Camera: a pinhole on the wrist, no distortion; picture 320 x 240 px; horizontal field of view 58.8 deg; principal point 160.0 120.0 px. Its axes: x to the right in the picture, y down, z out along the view. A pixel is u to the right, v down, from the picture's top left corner.
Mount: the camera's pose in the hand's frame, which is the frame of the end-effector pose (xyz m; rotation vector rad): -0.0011 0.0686 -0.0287 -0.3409 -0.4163 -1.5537
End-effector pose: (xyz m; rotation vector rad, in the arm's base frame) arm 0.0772 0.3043 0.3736 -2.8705 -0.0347 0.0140
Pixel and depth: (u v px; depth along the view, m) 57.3 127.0 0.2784
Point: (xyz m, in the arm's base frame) 0.0782 0.0738 0.1317
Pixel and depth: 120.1 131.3 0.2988
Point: 0.0792 0.1270 0.0992
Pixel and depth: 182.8 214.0 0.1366
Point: 0.1166 0.2144 0.2448
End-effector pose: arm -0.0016 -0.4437 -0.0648 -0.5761 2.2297 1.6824
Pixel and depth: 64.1 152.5 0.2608
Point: -0.1486 -0.2262 0.1070
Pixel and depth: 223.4 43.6 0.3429
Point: 0.0153 -0.0964 0.0361
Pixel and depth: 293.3 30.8 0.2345
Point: 0.0348 -0.1950 -0.0197
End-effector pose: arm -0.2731 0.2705 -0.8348 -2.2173 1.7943 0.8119
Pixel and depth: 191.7 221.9 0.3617
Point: -0.5432 0.2691 -1.1173
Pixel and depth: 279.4 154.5 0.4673
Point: -0.5179 0.4359 -1.2286
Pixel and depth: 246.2 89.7 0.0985
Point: -0.3798 0.2949 -0.8689
